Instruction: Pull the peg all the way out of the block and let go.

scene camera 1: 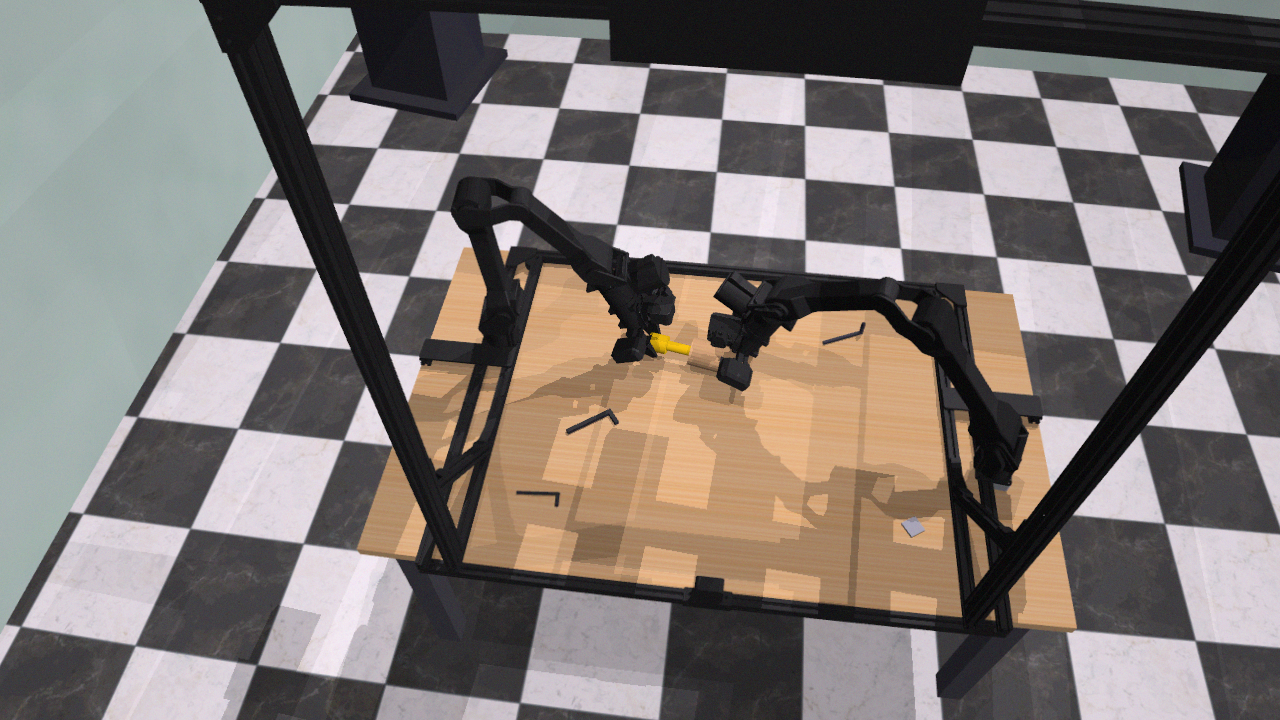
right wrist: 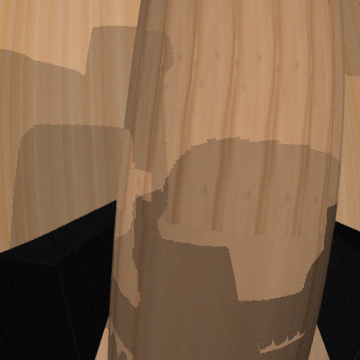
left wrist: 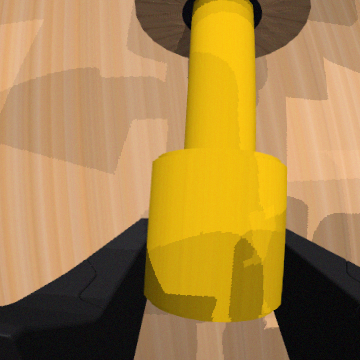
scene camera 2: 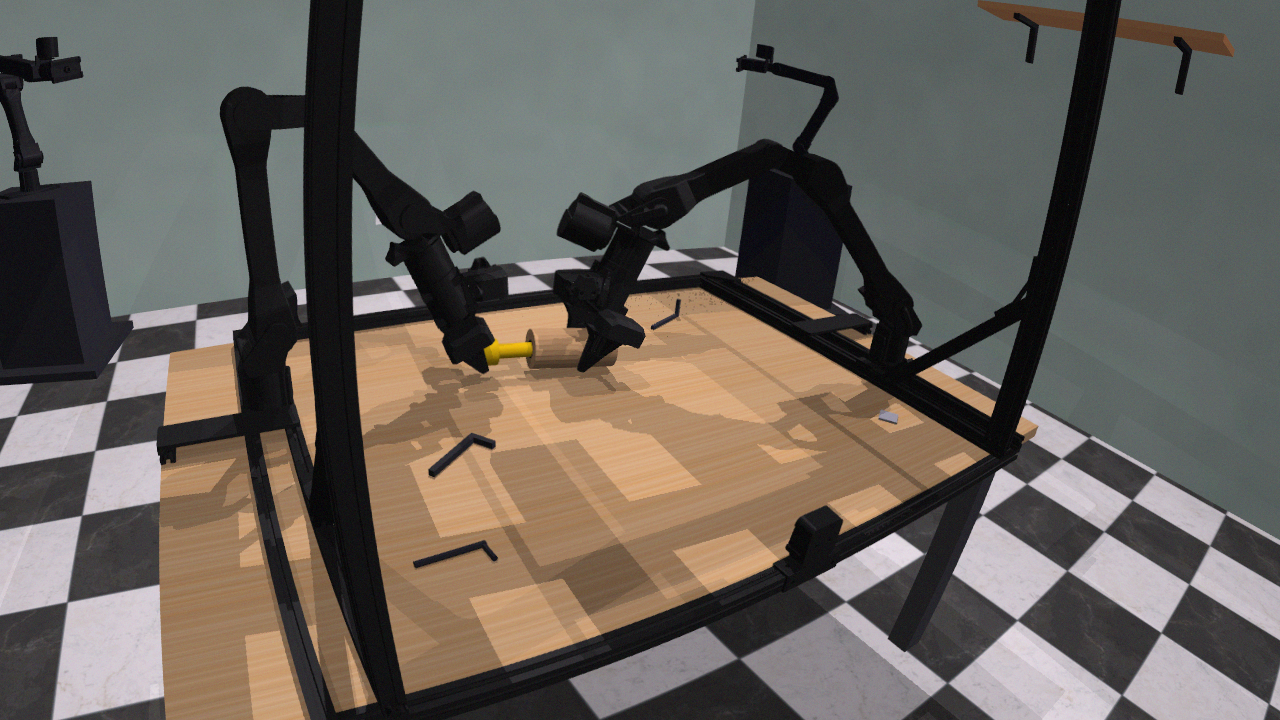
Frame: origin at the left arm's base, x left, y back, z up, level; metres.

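Seen in the pictures: left gripper, fingertip midpoint: point(scene camera 1: 657, 349) point(left wrist: 205, 231) point(scene camera 2: 482, 365); right gripper, fingertip midpoint: point(right wrist: 210, 214) point(scene camera 2: 572, 362); left arm's base, origin of the base link: point(scene camera 1: 501, 338) point(scene camera 2: 267, 404); right arm's base, origin of the base link: point(scene camera 1: 993, 467) point(scene camera 2: 886, 358).
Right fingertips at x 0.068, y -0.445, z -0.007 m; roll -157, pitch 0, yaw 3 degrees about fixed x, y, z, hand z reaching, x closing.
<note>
Pixels of each thing's top centre, then the offset from my right fingertips to it. "spot": a spot on its surface instead.
- wooden cylindrical block, middle of its top: point(right wrist: 256, 218) point(scene camera 2: 572, 327) point(scene camera 1: 721, 348) dz +0.054, dx +0.000, dy +0.004 m
- yellow peg, middle of its top: point(left wrist: 232, 49) point(scene camera 2: 513, 337) point(scene camera 1: 679, 342) dz +0.045, dx +0.000, dy +0.089 m
- L-shaped piece, middle of its top: point(scene camera 2: 667, 305) point(scene camera 1: 845, 328) dz +0.020, dx +0.154, dy -0.219 m
- small grey square, surface spot: point(scene camera 2: 887, 417) point(scene camera 1: 910, 527) spot: dz -0.009, dx -0.243, dy -0.401 m
The wooden cylindrical block point(scene camera 1: 700, 360) point(scene camera 2: 547, 350) point(left wrist: 162, 30) point(right wrist: 235, 175) lies on its side at the back middle of the table. The yellow peg point(scene camera 1: 677, 348) point(scene camera 2: 512, 350) point(left wrist: 220, 100) sticks out of its left end, the tip of the shaft inside the dark hole. My left gripper point(scene camera 1: 653, 349) point(scene camera 2: 486, 355) point(left wrist: 205, 231) is shut on the peg's thick head, a finger against each side in the left wrist view. My right gripper point(scene camera 1: 729, 368) point(scene camera 2: 588, 358) point(right wrist: 210, 214) is shut on the block, which hides how far the peg reaches inside.
Two black L-shaped pieces point(scene camera 1: 590, 421) point(scene camera 1: 539, 493) lie at the left front of the table. Another L-shaped piece point(scene camera 1: 844, 334) point(scene camera 2: 666, 317) lies at the back right. A small grey square point(scene camera 1: 912, 526) point(scene camera 2: 887, 417) lies at the right front. A black frame point(scene camera 2: 590, 646) edges the table.
</note>
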